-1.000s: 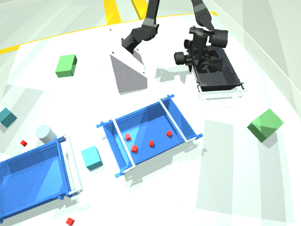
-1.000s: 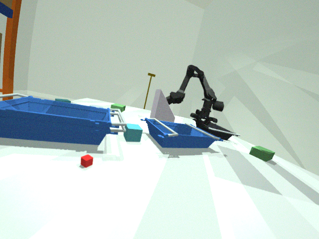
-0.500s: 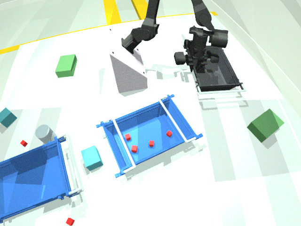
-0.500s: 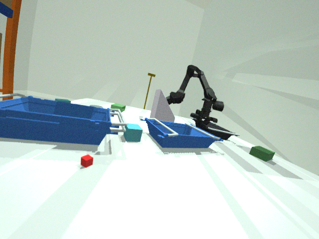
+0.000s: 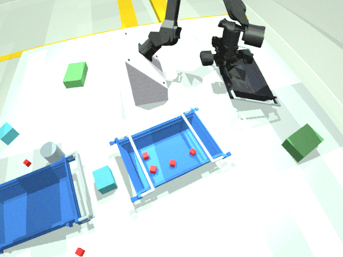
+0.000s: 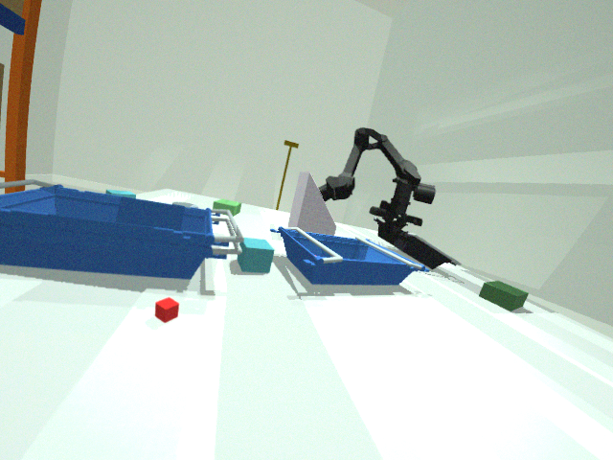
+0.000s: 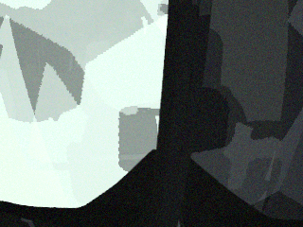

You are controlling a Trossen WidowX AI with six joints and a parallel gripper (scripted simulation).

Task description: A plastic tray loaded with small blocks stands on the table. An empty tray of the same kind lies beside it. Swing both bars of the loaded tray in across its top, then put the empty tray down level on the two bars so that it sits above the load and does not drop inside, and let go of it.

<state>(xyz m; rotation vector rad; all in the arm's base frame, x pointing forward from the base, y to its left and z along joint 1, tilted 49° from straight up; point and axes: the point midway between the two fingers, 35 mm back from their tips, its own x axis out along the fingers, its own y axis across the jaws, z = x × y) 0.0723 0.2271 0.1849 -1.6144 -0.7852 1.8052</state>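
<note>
The black tray is 80 mm to the left of my gripper tip and 10 mm above it. The rest, counted from my gripper tip: cylinder 620 mm to the right, 250 mm ahead, 20 mm below.
</note>
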